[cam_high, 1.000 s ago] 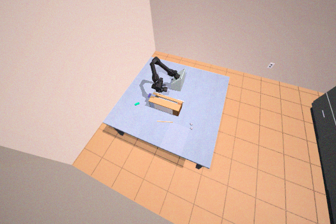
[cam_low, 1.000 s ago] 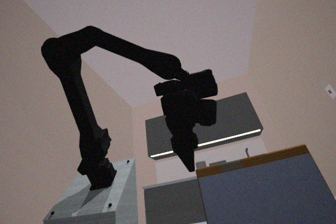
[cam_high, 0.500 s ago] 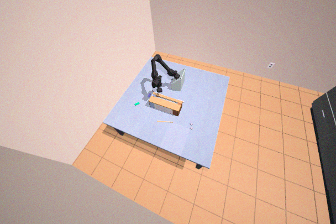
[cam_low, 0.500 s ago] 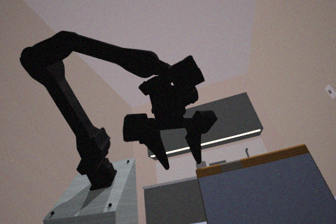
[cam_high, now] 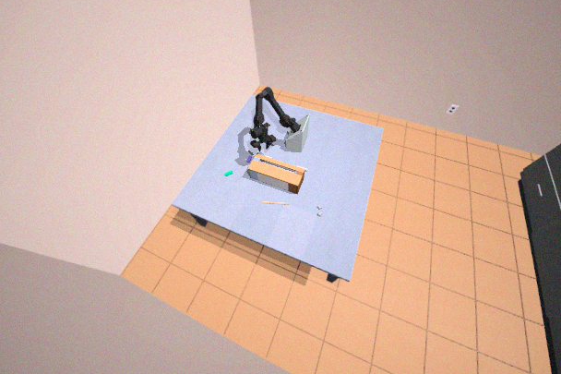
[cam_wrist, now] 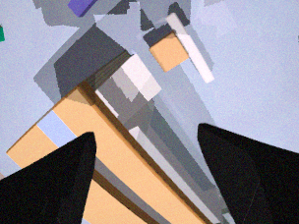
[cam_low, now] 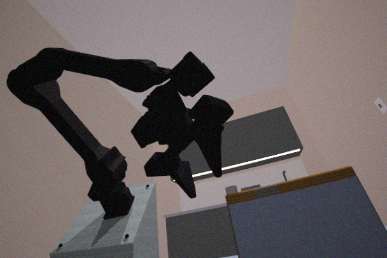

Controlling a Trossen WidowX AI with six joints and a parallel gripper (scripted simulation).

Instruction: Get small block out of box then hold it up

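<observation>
Now: gripper tip 140 mm above the brown block, 20 mm past it and 10 mm to the left of it. Round my gripper tip: clear-fronted box: 140 mm to the left, 90 mm below, 80 mm ahead; then purple block: 150 mm below, 130 mm to the right, 10 mm ahead; then green piece: 230 mm to the right, 180 mm ahead, 150 mm below.
</observation>
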